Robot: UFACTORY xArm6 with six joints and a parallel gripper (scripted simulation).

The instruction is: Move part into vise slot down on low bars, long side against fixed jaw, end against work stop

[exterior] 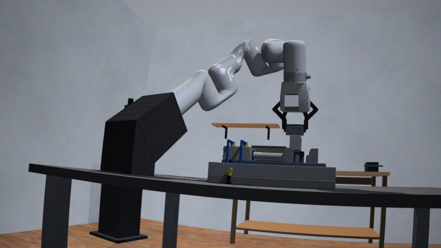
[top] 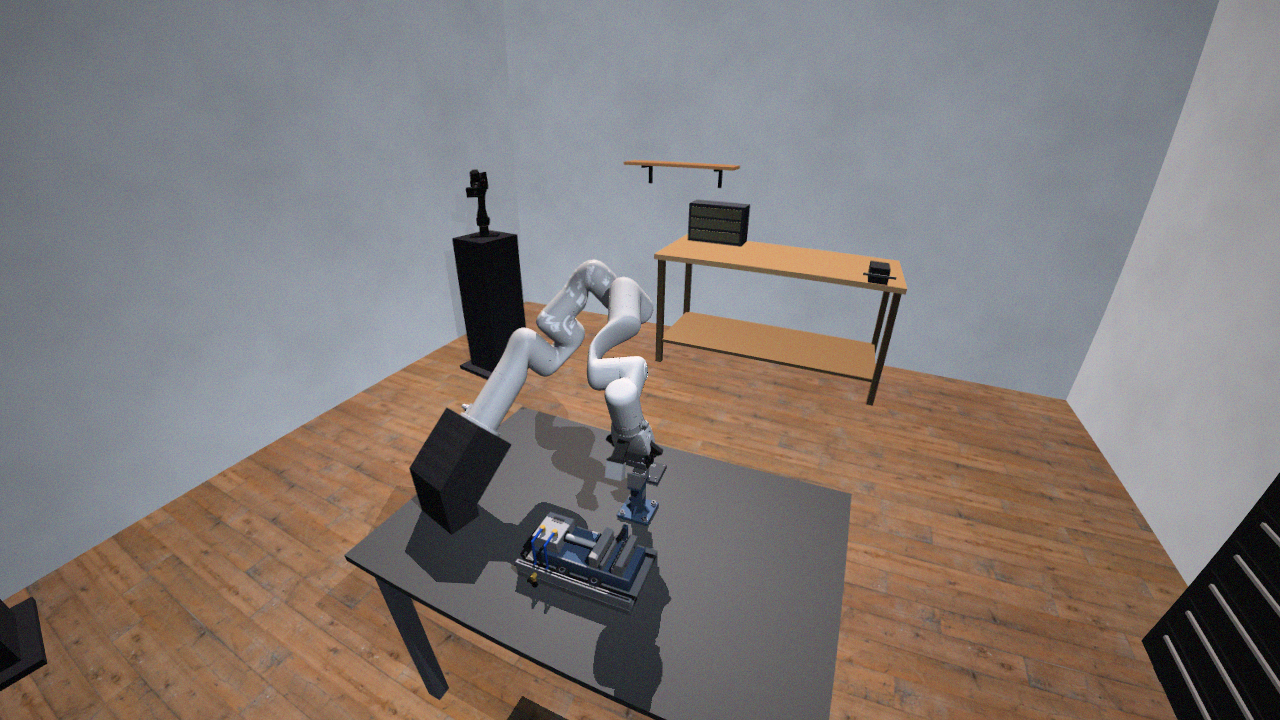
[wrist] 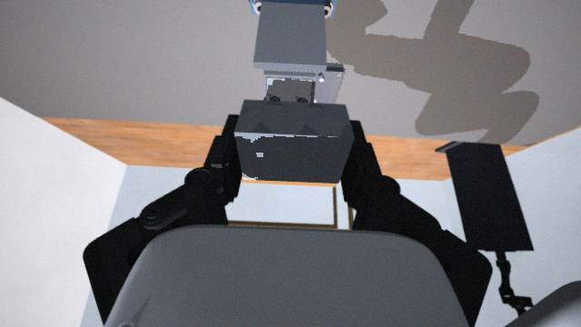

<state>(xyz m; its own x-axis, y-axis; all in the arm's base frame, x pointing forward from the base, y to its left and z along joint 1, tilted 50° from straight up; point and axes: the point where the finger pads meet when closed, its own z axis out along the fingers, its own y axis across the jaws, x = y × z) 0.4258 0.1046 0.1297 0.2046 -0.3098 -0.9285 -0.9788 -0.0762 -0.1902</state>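
Now: the part 1 cm to the left of my hand and 2 cm below it. From my hand the other things lie so: moving jaw 4 cm ahead, 22 cm to the right, 12 cm below; then work stop 6 cm ahead, 16 cm to the right, 11 cm below; then fixed jaw 10 cm ahead, 20 cm to the right, 12 cm below.
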